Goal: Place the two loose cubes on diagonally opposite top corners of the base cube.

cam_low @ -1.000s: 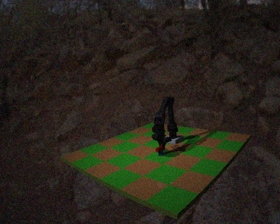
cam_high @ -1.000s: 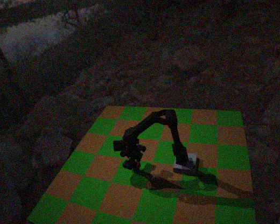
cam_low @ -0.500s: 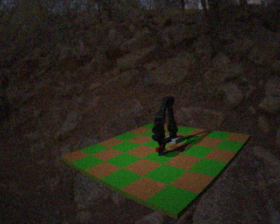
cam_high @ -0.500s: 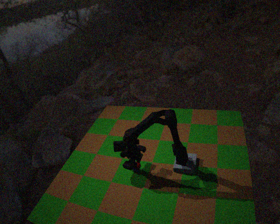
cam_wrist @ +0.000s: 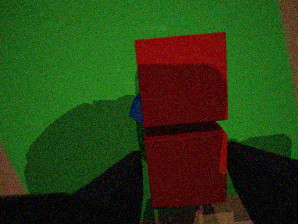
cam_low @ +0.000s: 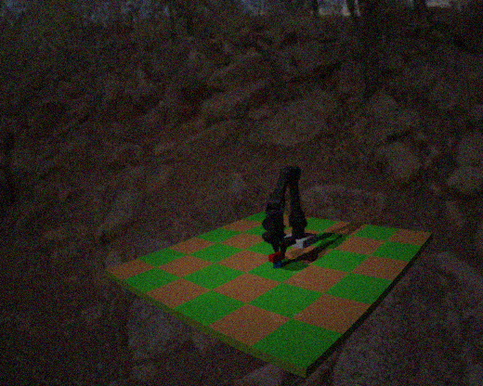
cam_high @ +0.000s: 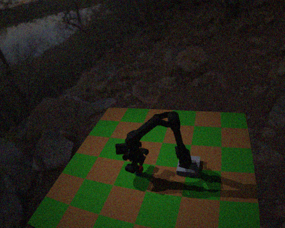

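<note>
Now: gripper tip 40 mm above the blue base cube and 20 mm short of it.
</note>
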